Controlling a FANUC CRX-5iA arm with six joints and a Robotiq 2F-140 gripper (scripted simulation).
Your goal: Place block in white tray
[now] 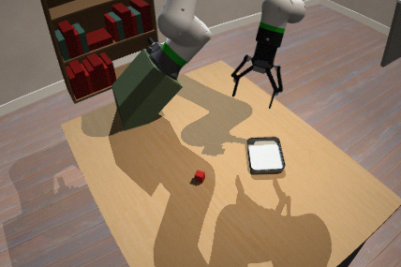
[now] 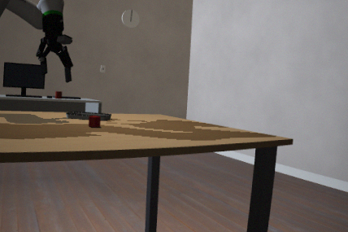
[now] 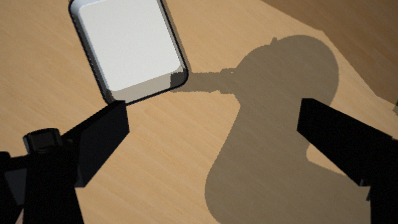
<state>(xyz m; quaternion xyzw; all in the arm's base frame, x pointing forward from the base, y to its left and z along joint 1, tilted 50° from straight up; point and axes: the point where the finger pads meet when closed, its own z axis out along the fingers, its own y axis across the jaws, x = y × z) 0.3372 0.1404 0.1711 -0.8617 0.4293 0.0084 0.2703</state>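
Now: the red block 290 mm to the right of my hand, 150 mm below it and 120 mm ahead of it. Also, from my hand: white tray 160 mm below, 140 mm ahead, 20 mm to the right.
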